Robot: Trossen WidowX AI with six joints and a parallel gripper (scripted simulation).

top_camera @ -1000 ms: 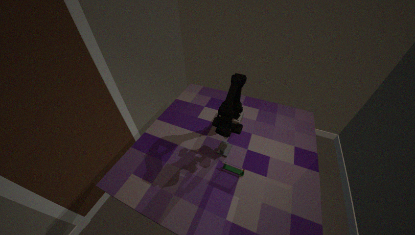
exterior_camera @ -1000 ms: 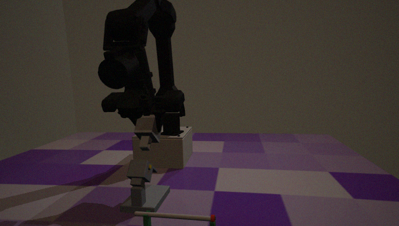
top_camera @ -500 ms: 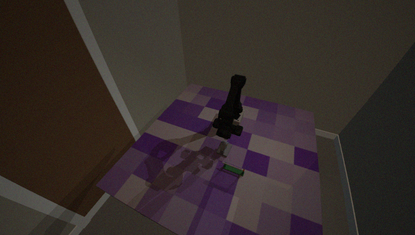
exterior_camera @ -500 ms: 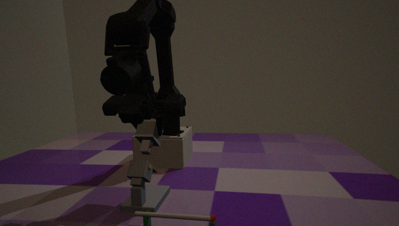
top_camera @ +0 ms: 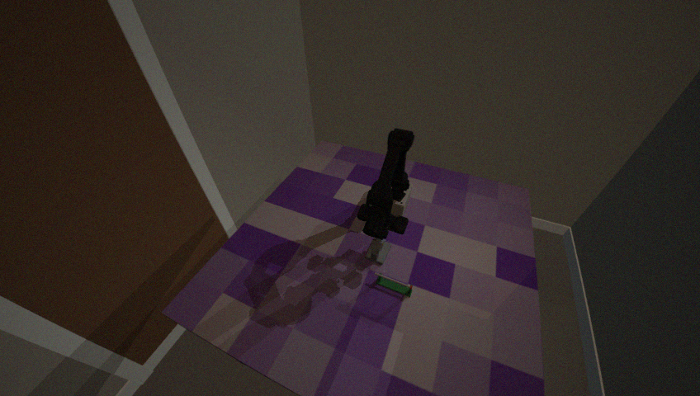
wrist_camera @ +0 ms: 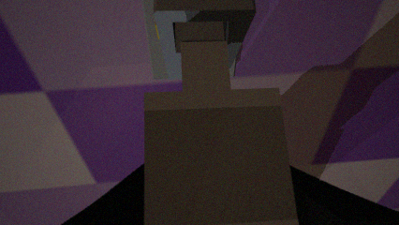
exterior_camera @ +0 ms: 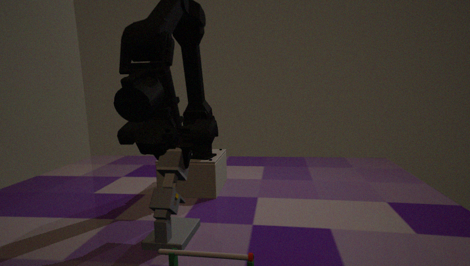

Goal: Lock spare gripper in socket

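Now: gripper tip 140 mm short of the green rack, 140 mm to the right of it and 110 mm above it. Round my gripper tip: grey mount: 50 mm ahead, 10 mm to the left, 80 mm below; then spare gripper: 10 mm ahead, 10 mm above.
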